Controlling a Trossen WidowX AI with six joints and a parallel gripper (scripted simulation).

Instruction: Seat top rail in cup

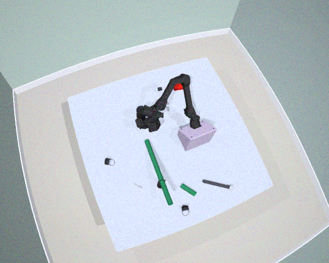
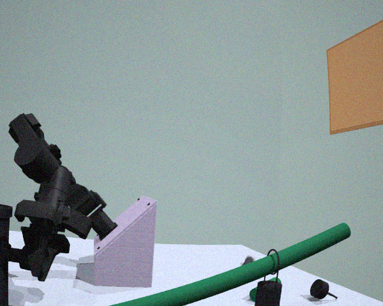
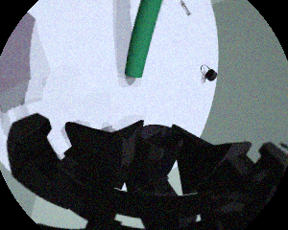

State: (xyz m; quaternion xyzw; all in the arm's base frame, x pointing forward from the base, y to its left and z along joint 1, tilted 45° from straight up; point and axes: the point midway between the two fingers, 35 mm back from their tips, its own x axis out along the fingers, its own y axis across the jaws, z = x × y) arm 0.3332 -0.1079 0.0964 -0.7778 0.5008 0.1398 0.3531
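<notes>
Now: the dark rail-end cup 3 cm above my gripper tip, 2 cm to the right of it and 2 cm behind it. Also, from my gripper tip: small screw 35 cm to the left, 19 cm ahead, 9 cm below; red-headed tool 36 cm behind, 28 cm to the right, 8 cm below; short green tube 53 cm to the left, 12 cm behind, 8 cm below.
</notes>
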